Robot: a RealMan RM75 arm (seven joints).
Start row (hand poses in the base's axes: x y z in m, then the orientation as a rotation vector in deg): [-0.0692, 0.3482, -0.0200, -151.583, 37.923, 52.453]
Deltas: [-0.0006, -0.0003, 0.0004, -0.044, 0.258, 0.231]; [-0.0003, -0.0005, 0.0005, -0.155, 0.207, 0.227]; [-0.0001, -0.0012, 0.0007, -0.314, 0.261, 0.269]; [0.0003, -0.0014, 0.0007, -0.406, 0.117, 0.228]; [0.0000, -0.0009, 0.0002, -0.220, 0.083, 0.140]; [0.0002, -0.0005, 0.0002, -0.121, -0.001, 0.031]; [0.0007, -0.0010, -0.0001, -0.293, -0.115, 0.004]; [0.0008, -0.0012, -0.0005, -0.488, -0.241, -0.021]
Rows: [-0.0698, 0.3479, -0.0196, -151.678, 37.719, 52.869]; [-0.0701, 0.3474, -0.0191, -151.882, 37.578, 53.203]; [-0.0702, 0.3462, -0.0184, -152.232, 37.496, 53.610]; [-0.0699, 0.3448, -0.0177, -152.681, 37.492, 53.799]; [-0.0699, 0.3439, -0.0175, -152.928, 37.473, 53.933]; [-0.0697, 0.3434, -0.0173, -153.051, 37.511, 53.930]; [-0.0690, 0.3424, -0.0174, -153.343, 37.670, 53.746]; [-0.0682, 0.3412, -0.0179, -153.827, 37.959, 53.362]
